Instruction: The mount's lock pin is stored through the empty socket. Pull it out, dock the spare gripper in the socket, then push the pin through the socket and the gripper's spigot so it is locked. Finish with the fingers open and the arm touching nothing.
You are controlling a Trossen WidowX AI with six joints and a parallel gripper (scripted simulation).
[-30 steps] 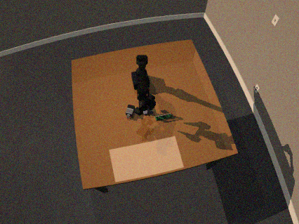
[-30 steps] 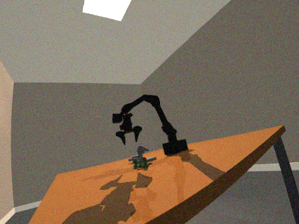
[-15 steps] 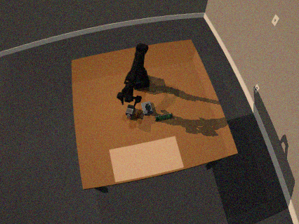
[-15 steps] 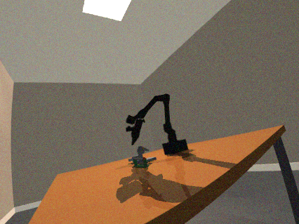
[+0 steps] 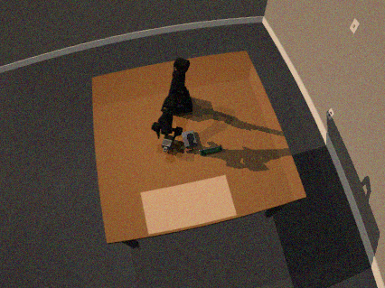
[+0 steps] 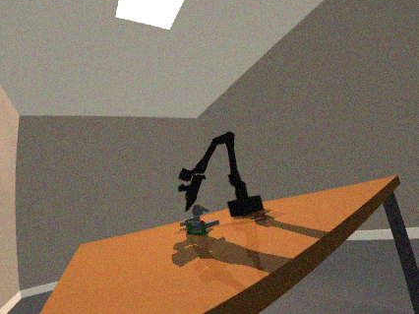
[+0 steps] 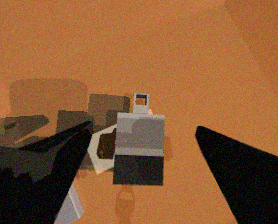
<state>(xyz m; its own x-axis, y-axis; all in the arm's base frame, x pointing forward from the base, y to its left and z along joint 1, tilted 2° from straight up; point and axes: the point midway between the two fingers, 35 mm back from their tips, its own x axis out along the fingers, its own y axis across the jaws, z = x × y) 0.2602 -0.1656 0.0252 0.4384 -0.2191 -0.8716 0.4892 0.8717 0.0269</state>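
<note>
My gripper tip is 70 mm above the spare gripper and 10 mm past it. Round my gripper tip: mount (160 mm to the left, 40 mm below, 10 mm ahead); green piece (270 mm to the left, 110 mm ahead, 60 mm below).
</note>
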